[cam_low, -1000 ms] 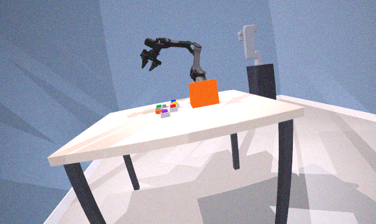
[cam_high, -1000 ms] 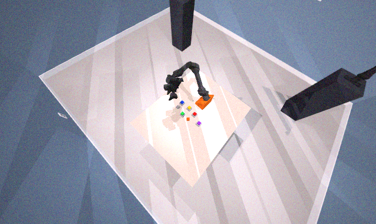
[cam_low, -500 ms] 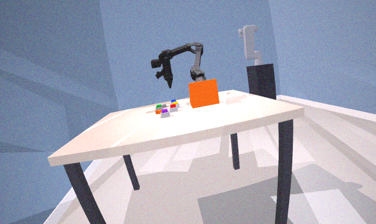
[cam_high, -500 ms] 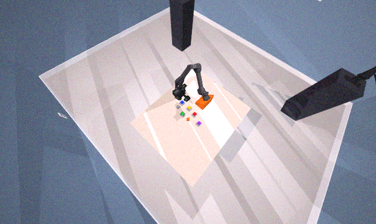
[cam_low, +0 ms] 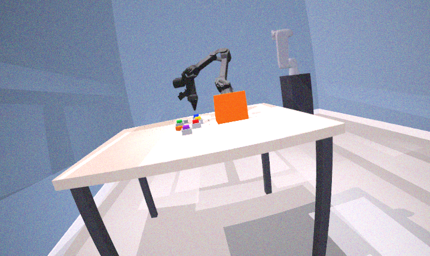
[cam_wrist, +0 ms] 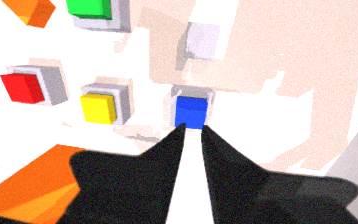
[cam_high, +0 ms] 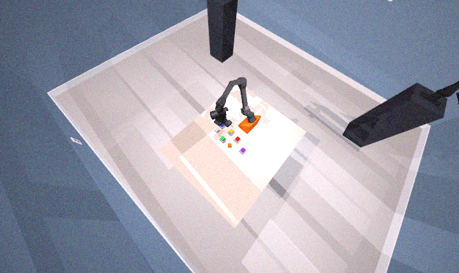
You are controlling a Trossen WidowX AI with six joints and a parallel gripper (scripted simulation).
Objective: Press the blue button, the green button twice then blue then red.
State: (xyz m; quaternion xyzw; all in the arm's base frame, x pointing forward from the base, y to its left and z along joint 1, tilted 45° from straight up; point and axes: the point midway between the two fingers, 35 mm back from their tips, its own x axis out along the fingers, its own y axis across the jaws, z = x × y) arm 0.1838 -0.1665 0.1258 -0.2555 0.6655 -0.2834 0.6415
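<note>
My gripper tip is 3 cm above the blue button. The rest, counted from my gripper tip: green button (10 cm to the left, 10 cm ahead, 3 cm below); small grey block (7 cm ahead, 6 cm below); yellow button (11 cm to the left, 3 cm below, 1 cm behind).
</note>
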